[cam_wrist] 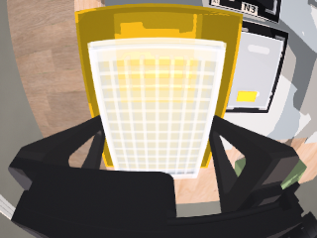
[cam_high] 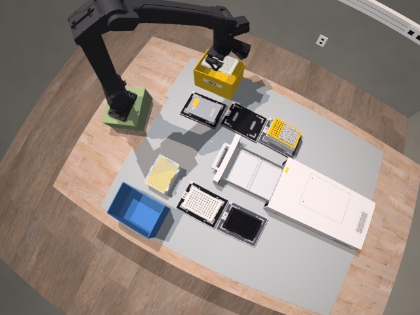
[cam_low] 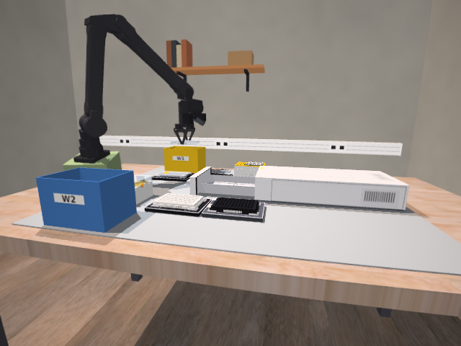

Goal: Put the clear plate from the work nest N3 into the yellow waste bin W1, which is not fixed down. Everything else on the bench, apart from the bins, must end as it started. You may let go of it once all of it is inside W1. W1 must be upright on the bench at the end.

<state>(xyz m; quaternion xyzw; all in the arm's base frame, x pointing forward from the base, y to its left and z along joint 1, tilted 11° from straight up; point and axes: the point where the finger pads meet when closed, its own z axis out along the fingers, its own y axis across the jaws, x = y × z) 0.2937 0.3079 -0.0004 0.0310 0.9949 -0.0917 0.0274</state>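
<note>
Now: the yellow bin W1 110 mm below my hand. Round my hand: black work nest N3: 170 mm ahead, 150 mm to the right, 140 mm below; clear plate: right at my hand; label n1: 270 mm ahead, 150 mm to the right, 140 mm below.
</note>
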